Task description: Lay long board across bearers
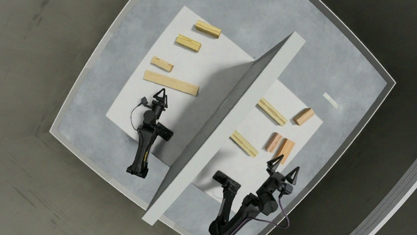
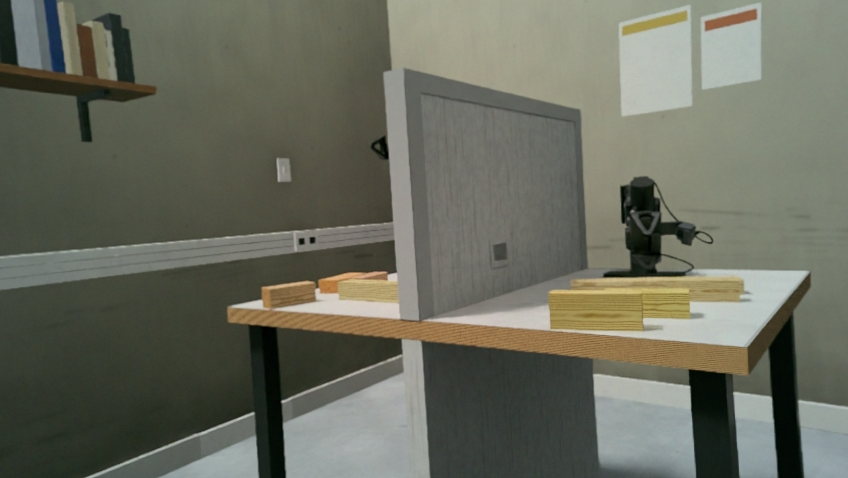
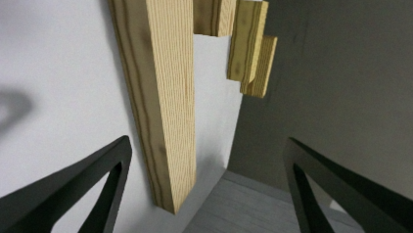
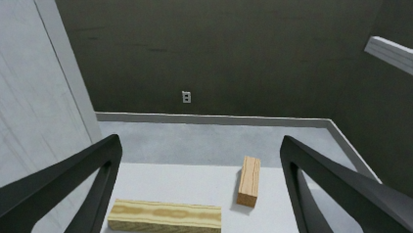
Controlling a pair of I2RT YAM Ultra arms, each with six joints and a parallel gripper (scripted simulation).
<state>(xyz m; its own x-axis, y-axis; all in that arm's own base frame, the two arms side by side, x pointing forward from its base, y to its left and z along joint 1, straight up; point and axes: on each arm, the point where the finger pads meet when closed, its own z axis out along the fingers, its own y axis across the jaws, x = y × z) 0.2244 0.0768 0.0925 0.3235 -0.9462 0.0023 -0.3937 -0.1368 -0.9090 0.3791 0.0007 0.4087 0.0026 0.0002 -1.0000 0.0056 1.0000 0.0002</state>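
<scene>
Now: the long board 6 cm ahead of my left hand, 2 cm to the left of it and 8 cm below it. The rest, counted from my left hand: offcut (44 cm ahead, 77 cm to the right, 7 cm below); then wooden bearer (32 cm ahead, 56 cm to the right, 7 cm below).
</scene>
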